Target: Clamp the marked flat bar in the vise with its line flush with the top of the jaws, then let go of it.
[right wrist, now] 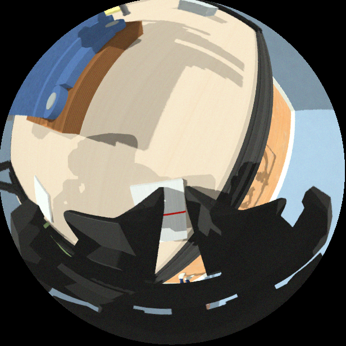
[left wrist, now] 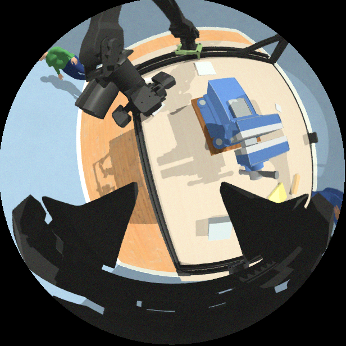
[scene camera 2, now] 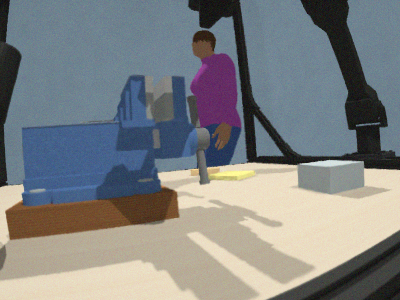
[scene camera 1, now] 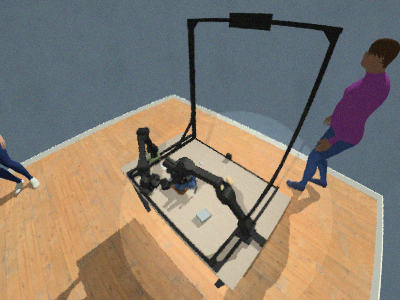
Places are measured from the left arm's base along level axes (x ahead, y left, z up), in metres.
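Pixels of known places: left gripper, fingertip midpoint: (scene camera 1: 173, 186); right gripper, fingertip midpoint: (scene camera 1: 153, 191); left arm's base at its link origin: (scene camera 2: 369, 153) (scene camera 1: 246, 232); right arm's base at its link origin: (scene camera 1: 154, 155).
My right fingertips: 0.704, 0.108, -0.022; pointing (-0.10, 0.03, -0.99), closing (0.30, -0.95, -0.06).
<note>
For each thing: its top centre in the pictures, then the offset to it from my right fingertips, as dx, dy, dz.
- brown wooden base at its top centre: (scene camera 2: 93, 190) -0.122, -0.189, +0.021
- grey block at its top centre: (scene camera 2: 329, 162) (scene camera 1: 203, 214) -0.420, -0.059, +0.029
- yellow piece at its top centre: (scene camera 2: 231, 172) -0.423, -0.305, +0.005
The blue vise (scene camera 1: 190, 183) (scene camera 2: 75, 155) (left wrist: 225, 97) (right wrist: 37, 75) stands on a brown wooden base (scene camera 2: 95, 217) (right wrist: 95, 90). Its pale-faced jaws are apart, with a narrow gap and no bar between them. The marked flat bar (right wrist: 175, 200) lies on the table in the right wrist view, pale grey with a red line, partly hidden by a finger. My right gripper (right wrist: 174, 190) is above it, fingers parted a little, with nothing held; the bar shows beyond the gap. My left gripper (left wrist: 179, 186) is wide open and empty, high above the table, apart from the vise.
A grey block (scene camera 1: 203, 215) (scene camera 2: 330, 176) (left wrist: 220, 230) stands apart from the vise. A yellow piece (scene camera 2: 232, 175) (left wrist: 277, 193) and a tan piece (left wrist: 295, 184) lie beyond the vise handle (left wrist: 260, 174). A white square (left wrist: 205, 68) lies near the vise's rear. Dark rails edge the table.
</note>
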